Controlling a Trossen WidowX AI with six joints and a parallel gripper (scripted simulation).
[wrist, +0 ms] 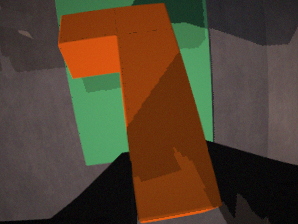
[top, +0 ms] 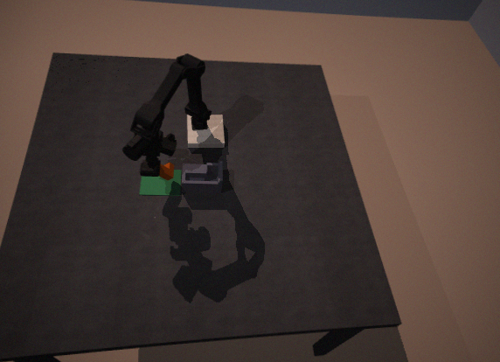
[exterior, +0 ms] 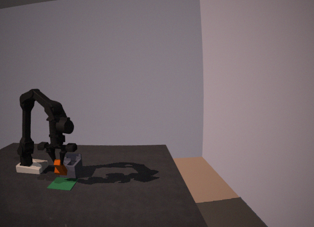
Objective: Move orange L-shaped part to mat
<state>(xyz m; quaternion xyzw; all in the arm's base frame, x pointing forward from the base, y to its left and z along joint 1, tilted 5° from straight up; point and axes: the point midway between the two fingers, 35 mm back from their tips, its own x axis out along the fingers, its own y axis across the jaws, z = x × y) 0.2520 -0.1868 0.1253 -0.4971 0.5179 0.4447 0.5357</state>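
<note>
The orange L-shaped part is 1 cm behind my gripper tip, 3 cm to the left of it and 3 cm below it. Round my gripper tip: green mat (2 cm to the left, 12 cm below).
</note>
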